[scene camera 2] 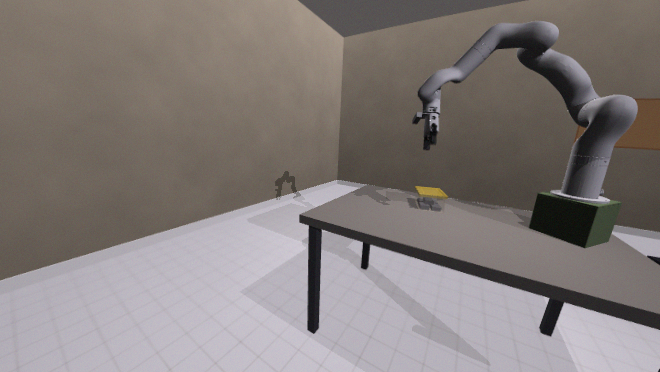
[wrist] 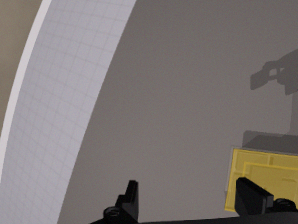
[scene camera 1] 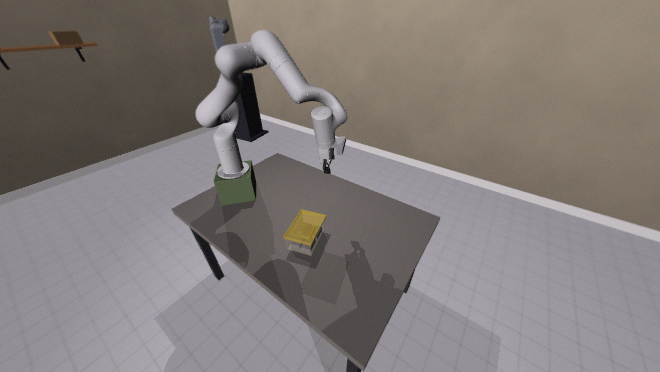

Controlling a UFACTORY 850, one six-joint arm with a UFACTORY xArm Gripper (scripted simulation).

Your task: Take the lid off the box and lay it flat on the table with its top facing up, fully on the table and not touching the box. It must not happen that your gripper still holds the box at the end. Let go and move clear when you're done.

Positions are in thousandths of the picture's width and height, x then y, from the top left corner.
Labels:
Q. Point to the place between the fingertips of my gripper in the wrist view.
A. At 629, 877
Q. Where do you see a yellow lid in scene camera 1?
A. At 463, 612

